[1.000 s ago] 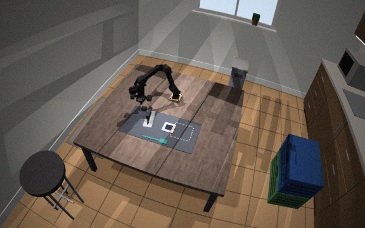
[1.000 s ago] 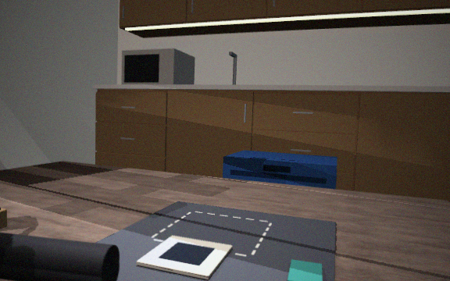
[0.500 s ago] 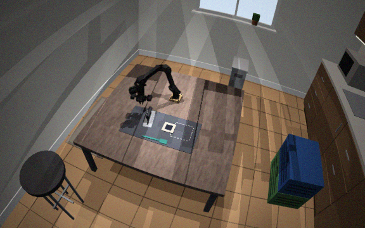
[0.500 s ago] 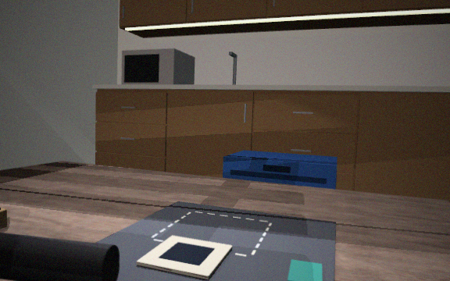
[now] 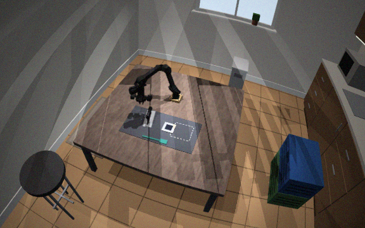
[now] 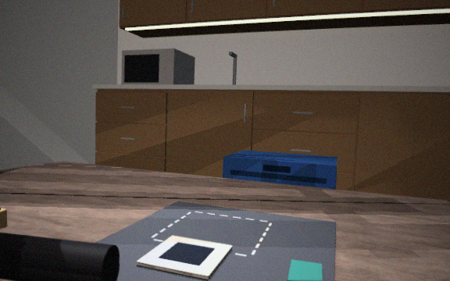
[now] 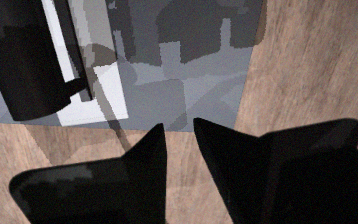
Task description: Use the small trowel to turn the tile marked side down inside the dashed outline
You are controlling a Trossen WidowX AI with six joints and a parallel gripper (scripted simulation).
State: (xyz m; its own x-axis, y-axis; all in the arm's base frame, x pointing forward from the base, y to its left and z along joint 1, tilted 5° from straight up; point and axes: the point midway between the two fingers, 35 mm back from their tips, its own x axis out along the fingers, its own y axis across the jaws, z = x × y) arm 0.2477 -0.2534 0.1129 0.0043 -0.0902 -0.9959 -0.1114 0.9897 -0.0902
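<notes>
The trowel is 5 cm ahead of my gripper tip, 9 cm to the left of it and 4 cm below it. The rest, counted from my gripper tip: tile (13 cm ahead, 29 cm to the left, 8 cm below); grey mat (15 cm ahead, 22 cm to the left, 10 cm below); teal tool (29 cm ahead, 23 cm to the left, 8 cm below).
</notes>
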